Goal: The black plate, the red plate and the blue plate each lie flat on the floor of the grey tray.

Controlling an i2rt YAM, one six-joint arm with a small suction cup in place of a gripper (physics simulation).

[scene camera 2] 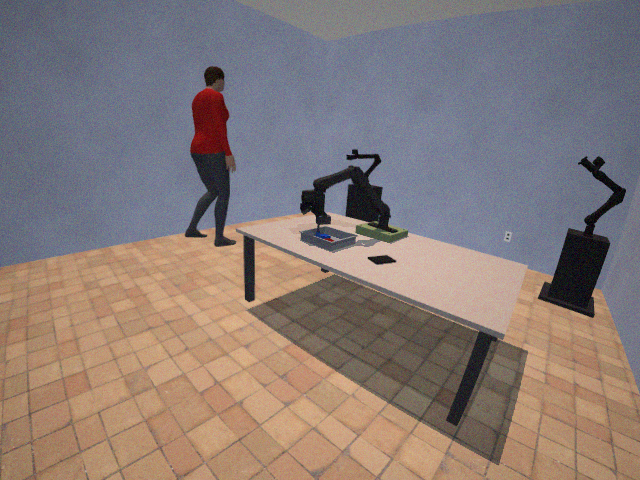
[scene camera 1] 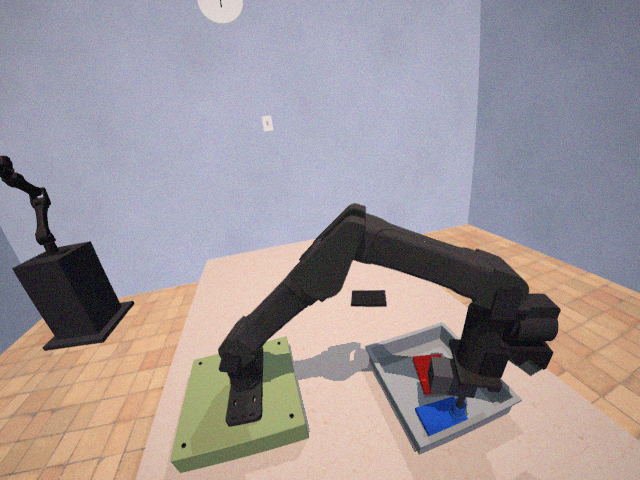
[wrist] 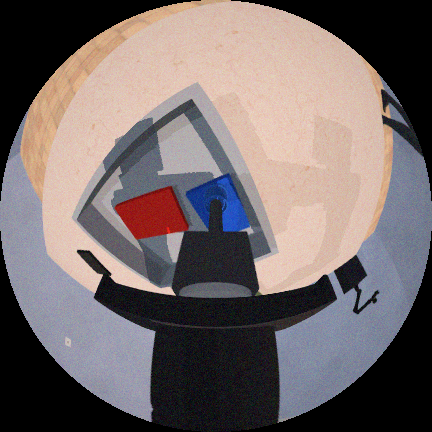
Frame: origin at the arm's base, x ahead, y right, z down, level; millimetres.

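Seen in the pictures: hand, its tool point: (scene camera 2: 317,236) (scene camera 1: 456,412) (wrist: 215,193); arm's base, origin of its link: (scene camera 2: 382,228) (scene camera 1: 247,381).
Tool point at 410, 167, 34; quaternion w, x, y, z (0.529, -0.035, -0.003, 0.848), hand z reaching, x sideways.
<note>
Offsets run from my tool point to a thing's middle, as dx, dy, dz.
The grey tray @(-5, -79, -11) (scene camera 1: 391,400) (scene camera 2: 328,244) (wrist: 229,137) stands on the table to the right of the arm's base. The blue plate @(-29, -6, +6) (scene camera 1: 434,419) (wrist: 235,215) lies flat on the tray floor at its near end. The red plate @(+10, -102, +6) (scene camera 1: 422,369) (wrist: 151,211) lies beside it in the tray, partly hidden by the wrist in scene camera 1. The black plate @(-26, -436, +9) (scene camera 1: 368,298) (scene camera 2: 381,259) (wrist: 92,261) lies flat on the table outside the tray. My suction cup (scene camera 1: 459,405) (scene camera 2: 318,230) (wrist: 216,199) sits right over the blue plate, with the suction off. I cannot tell whether it still touches the plate.
The arm's green base block (scene camera 1: 204,429) (scene camera 2: 366,230) sits left of the tray. A person in a red top (scene camera 2: 210,143) walks on the tiled floor beyond the table. A black stand (scene camera 1: 94,300) is on the floor at the far left.
</note>
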